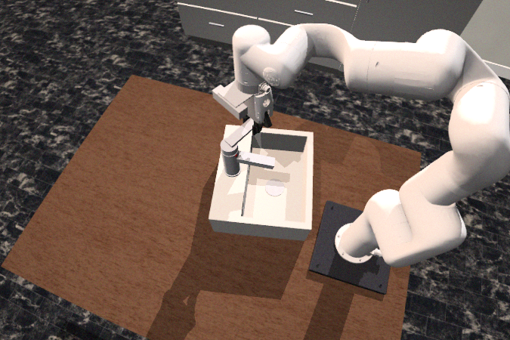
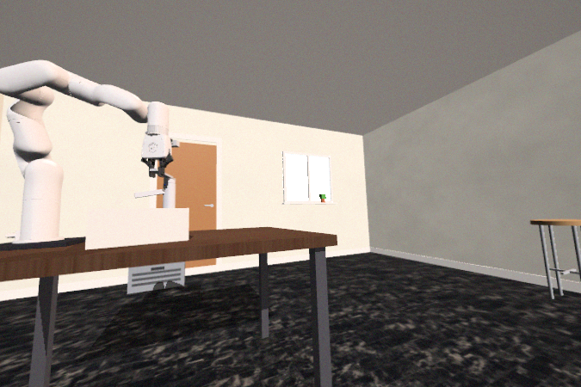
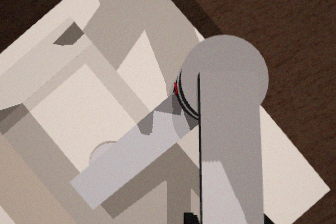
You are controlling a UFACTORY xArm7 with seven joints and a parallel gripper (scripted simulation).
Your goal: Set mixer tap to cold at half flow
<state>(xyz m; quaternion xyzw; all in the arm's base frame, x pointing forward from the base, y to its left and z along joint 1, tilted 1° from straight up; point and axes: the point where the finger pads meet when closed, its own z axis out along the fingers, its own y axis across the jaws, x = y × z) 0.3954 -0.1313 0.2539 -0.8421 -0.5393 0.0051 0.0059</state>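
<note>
Now: the lever 30 mm to the left of my hand and 10 mm ahead of it. The rest, counted from my hand: white sink (240 mm below, 80 mm behind, 50 mm to the left); then mixer tap (50 mm to the left, 50 mm below, 20 mm ahead).
</note>
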